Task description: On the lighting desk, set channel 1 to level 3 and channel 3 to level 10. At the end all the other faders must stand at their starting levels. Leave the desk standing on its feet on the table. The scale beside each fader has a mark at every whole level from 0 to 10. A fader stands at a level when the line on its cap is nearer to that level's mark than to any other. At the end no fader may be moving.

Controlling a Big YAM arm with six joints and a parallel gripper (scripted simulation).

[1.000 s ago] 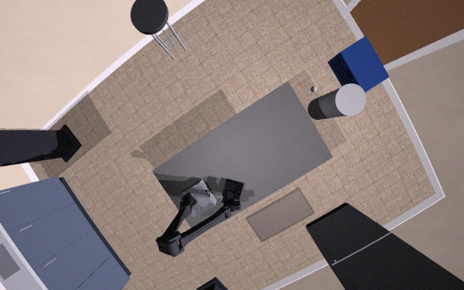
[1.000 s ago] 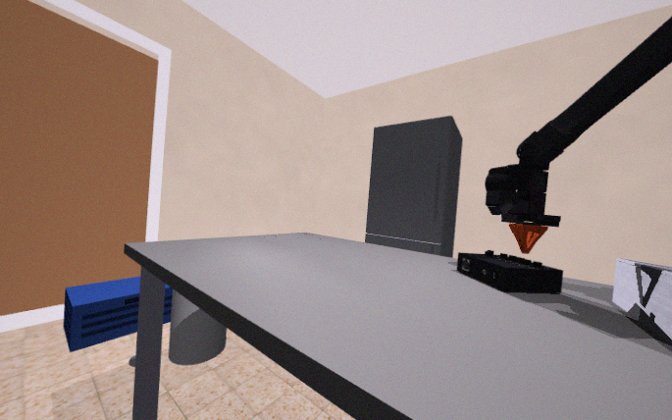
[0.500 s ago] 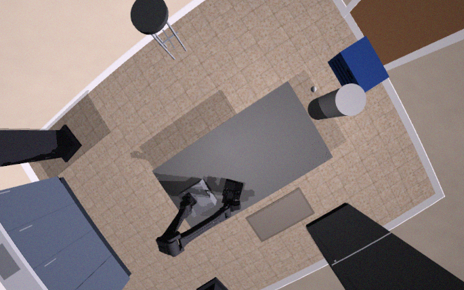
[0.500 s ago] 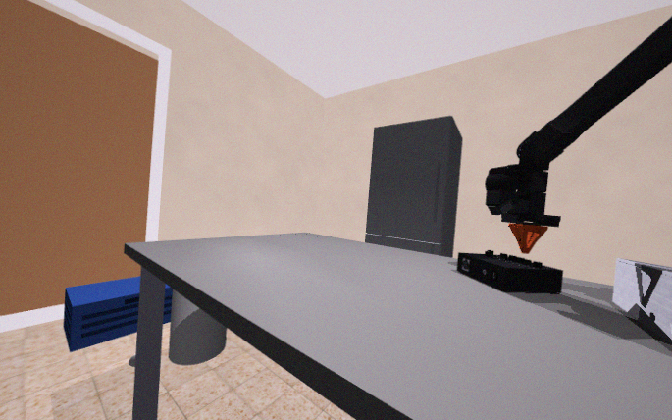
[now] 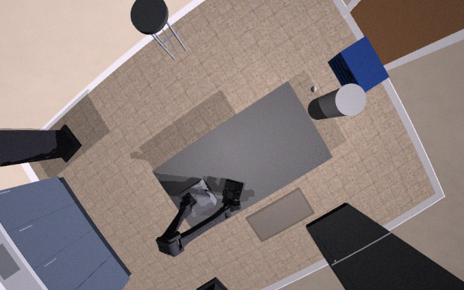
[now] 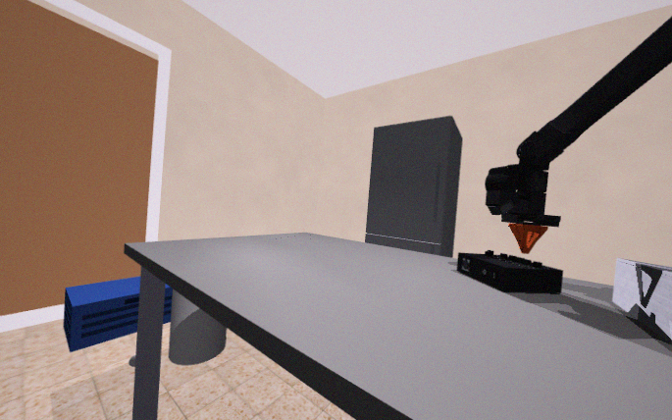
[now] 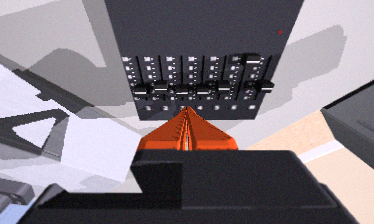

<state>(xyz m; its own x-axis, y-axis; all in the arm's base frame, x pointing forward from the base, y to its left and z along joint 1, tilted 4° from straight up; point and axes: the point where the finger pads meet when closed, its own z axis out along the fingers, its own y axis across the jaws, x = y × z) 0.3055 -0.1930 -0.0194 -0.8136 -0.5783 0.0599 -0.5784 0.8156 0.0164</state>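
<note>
The channel 3 cap lies 1 cm ahead of my hand, 1 cm to the left of it and 2 cm below it. From my hand the other things lie so: channel 1 fader cap: 1 cm behind, 5 cm to the left, 2 cm below.
</note>
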